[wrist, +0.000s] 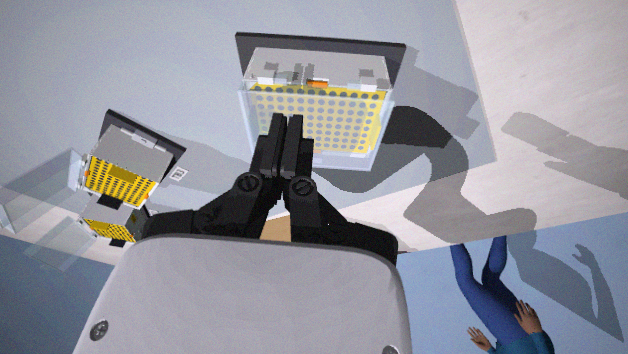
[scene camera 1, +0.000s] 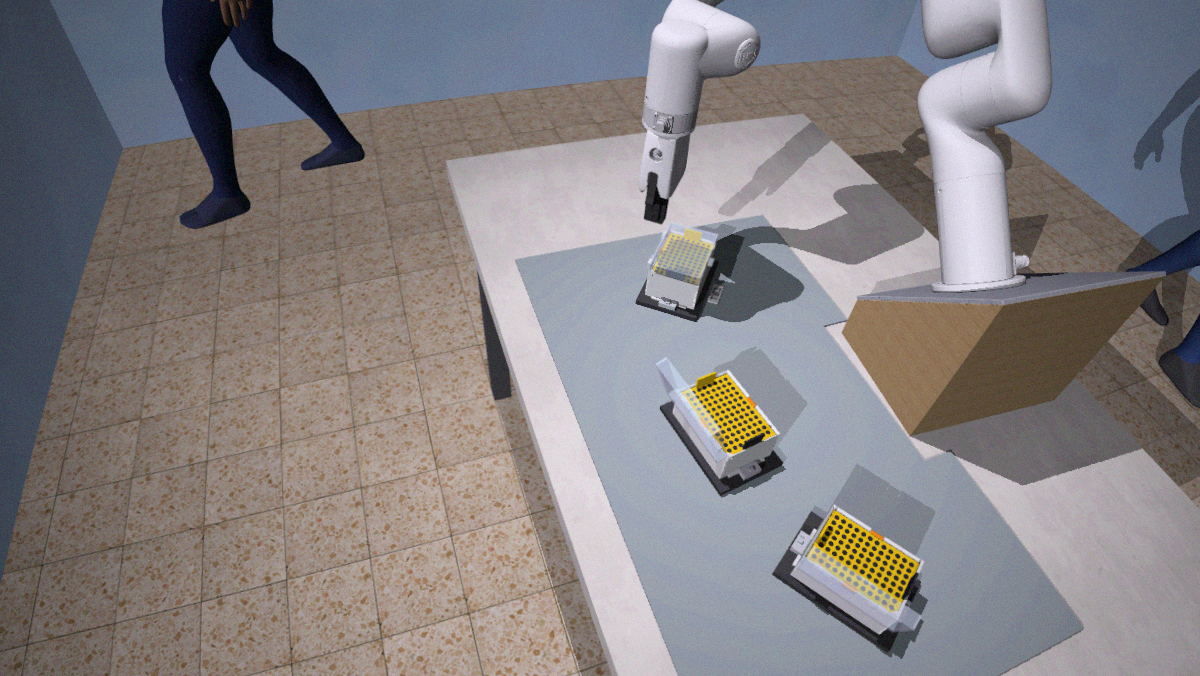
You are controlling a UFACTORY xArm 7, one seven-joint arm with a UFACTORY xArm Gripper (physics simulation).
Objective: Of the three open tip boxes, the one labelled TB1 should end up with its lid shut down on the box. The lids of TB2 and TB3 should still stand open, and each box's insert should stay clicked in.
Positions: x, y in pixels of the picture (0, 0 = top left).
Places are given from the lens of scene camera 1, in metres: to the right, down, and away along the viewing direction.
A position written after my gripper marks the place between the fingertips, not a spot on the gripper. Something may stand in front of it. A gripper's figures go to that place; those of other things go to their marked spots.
my gripper [scene camera 1: 654, 219]: 0.09, -0.19, 1.01
grey mat [scene camera 1: 705, 561]: 0.13, 0.27, 0.77
tip box [scene camera 1: 665, 294]: 0.11, -0.07, 1.05
The marked spots on the tip box and the grey mat are 0.45 m apart.
